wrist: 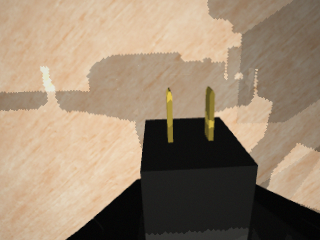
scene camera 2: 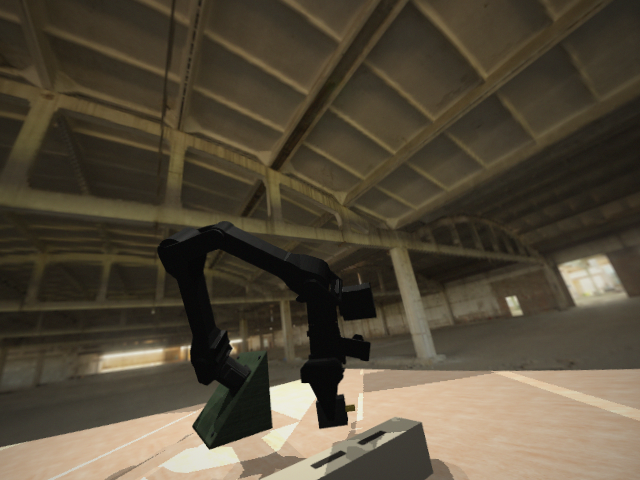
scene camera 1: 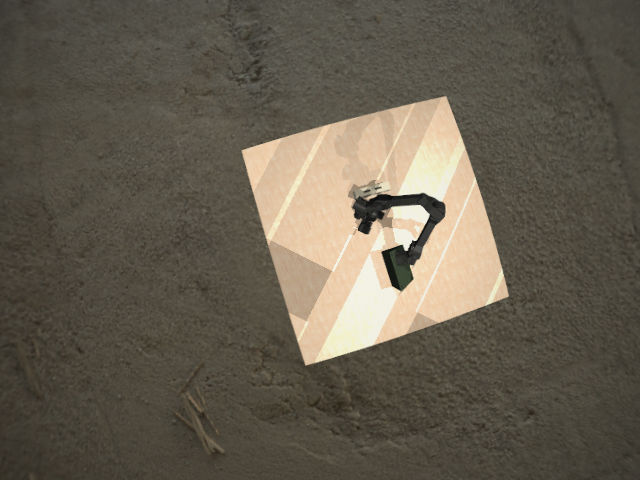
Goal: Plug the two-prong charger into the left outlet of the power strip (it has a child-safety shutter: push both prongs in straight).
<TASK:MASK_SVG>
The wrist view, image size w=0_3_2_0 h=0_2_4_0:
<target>gripper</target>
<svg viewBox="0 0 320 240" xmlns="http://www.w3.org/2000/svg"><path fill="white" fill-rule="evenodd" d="M255 185L251 220L249 220L248 240L320 240L320 213L304 207L304 205L300 207L295 201L285 199L285 197L277 195L277 193L268 191L268 189L261 187L259 184ZM141 179L136 180L135 183L124 189L115 200L107 204L103 211L93 216L89 223L83 225L79 231L72 233L69 239L65 240L145 240Z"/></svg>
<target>black two-prong charger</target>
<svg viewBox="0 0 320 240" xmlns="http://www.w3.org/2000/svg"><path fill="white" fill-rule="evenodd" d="M167 87L165 89L167 119L145 120L143 147L141 147L141 151L143 151L143 159L141 159L141 189L143 189L145 240L248 240L249 220L251 220L253 197L255 197L256 160L249 156L243 145L239 143L239 139L233 135L231 129L220 119L220 116L215 116L215 93L213 93L211 88L207 87L205 89L205 117L172 119L172 95Z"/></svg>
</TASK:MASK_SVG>
